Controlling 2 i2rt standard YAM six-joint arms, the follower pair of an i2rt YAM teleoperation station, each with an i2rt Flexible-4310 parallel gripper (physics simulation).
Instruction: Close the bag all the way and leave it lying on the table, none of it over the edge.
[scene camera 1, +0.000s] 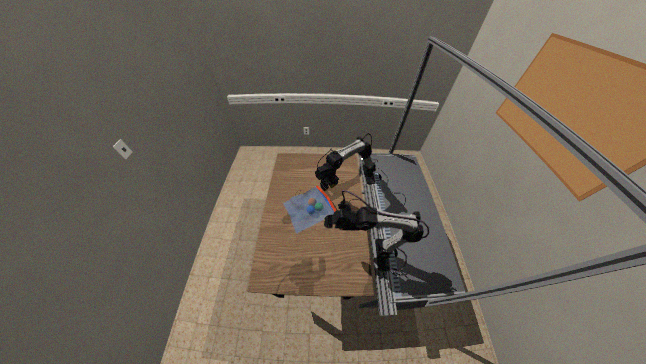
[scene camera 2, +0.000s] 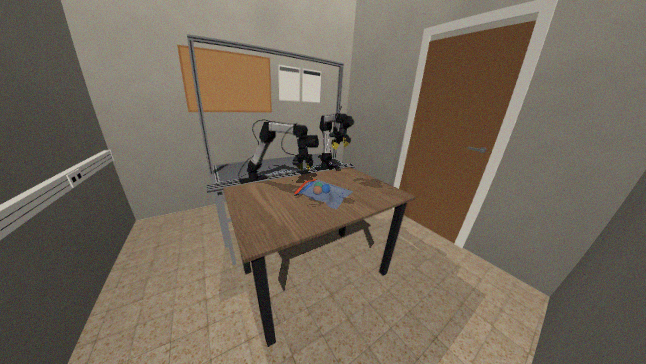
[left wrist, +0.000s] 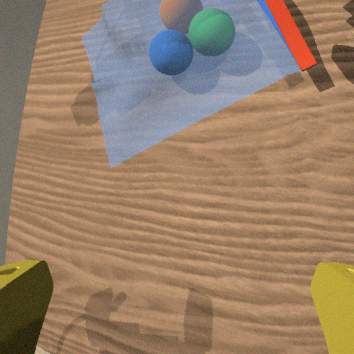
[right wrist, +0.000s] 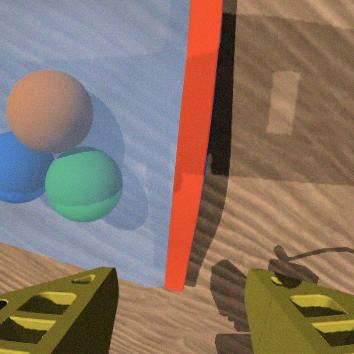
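Observation:
A translucent blue bag (scene camera 1: 298, 218) (scene camera 2: 336, 196) (left wrist: 140, 125) (right wrist: 150, 30) lies on the table. A red strip (scene camera 1: 327, 198) (left wrist: 292, 35) (right wrist: 195, 125) runs along its mouth, with slivers of blue showing beside it. Whether the strips are pressed together cannot be told. Orange (left wrist: 180, 12) (right wrist: 50, 110), green (left wrist: 212, 32) (right wrist: 84, 185) and blue (left wrist: 171, 52) (right wrist: 20, 167) balls sit at the bag's middle. My right gripper (scene camera 2: 306, 167) (right wrist: 181, 280) is open and empty above one end of the strip. My left gripper (scene camera 2: 340, 144) (left wrist: 182, 276) is open and empty, high above the table.
The wooden table (scene camera 1: 320, 260) (scene camera 2: 270, 220) extends past the bag on all sides. The metal mounting rail (scene camera 1: 387, 300) runs along the table's robot-side edge. Shadows of the arms fall on the table.

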